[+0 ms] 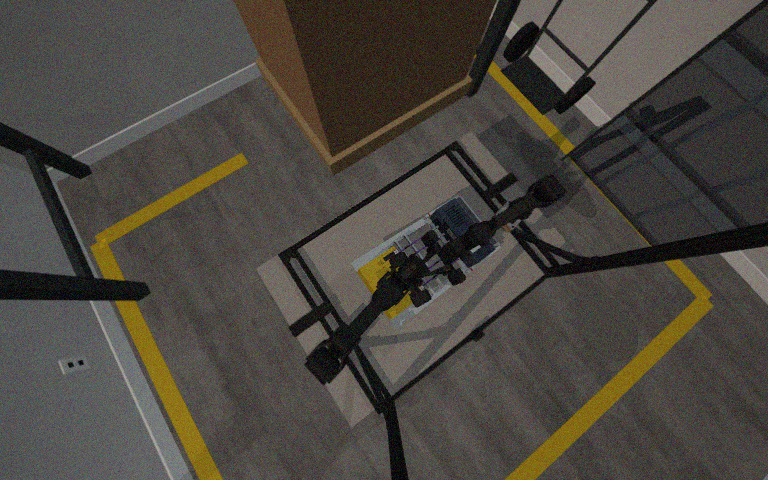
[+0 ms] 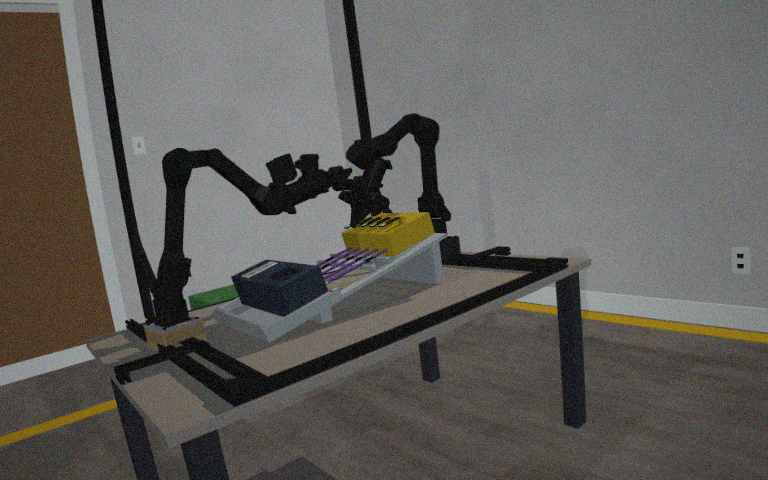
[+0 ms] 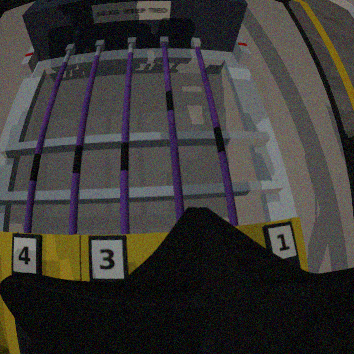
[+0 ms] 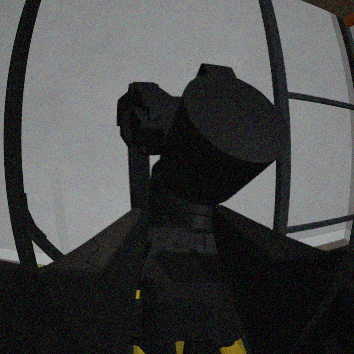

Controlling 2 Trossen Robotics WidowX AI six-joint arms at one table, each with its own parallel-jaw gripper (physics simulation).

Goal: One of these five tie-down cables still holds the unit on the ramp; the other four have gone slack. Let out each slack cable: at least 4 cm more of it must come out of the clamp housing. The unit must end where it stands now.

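Observation:
A dark blue unit [image 1: 455, 216] [image 2: 277, 283] [image 3: 140, 21] sits at the low end of a grey ramp [image 2: 415, 267] [image 3: 140, 191]. Five purple cables [image 2: 349, 262] [image 3: 124, 123] run from it up to the yellow clamp housing [image 1: 374, 273] [image 2: 403, 230] [image 3: 63, 253], which bears the labels 4, 3 and 1. My left gripper [image 2: 359, 218] [image 3: 195, 216] is shut and empty, its tip at the housing's edge over the cable between labels 3 and 1. My right gripper [image 2: 346, 173] [image 4: 177, 216] is part open and empty, held high, close to the left arm's wrist.
The ramp stands on a table [image 2: 411, 314] with a black frame [image 2: 506, 262]. A green block [image 2: 213, 295] lies at the table's back left. A tall brown crate [image 1: 373, 71] and a hand truck [image 1: 539, 81] stand on the floor beyond.

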